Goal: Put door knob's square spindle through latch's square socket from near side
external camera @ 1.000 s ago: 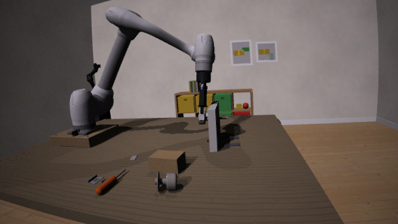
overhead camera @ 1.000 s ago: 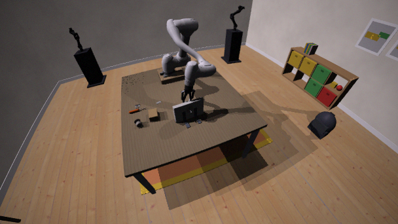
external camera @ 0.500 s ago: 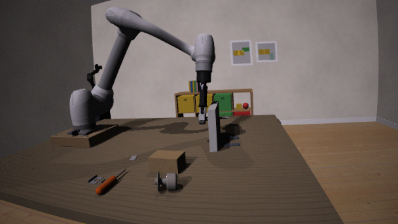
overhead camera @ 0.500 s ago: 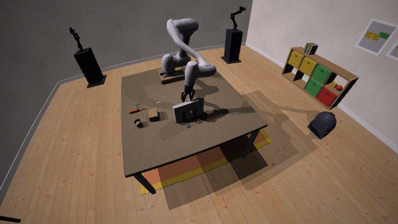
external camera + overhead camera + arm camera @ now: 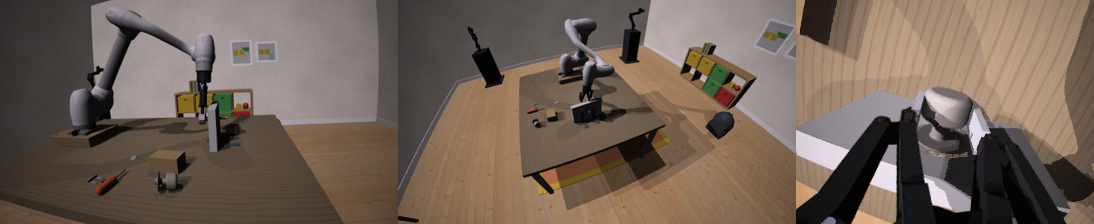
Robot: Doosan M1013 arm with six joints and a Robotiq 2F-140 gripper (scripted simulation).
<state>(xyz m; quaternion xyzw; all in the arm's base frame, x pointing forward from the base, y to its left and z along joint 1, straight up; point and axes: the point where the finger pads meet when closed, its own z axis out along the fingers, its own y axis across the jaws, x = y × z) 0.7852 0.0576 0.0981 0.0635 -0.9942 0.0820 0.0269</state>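
The grey door panel lies 6 cm ahead of my hand and 4 cm below it. The rest, counted from my hand: metal plate: 27 cm to the right, 27 cm behind, 15 cm below; wooden block: 35 cm to the right, 12 cm below, 6 cm behind; screwdriver: 52 cm to the right, 21 cm behind, 14 cm below.
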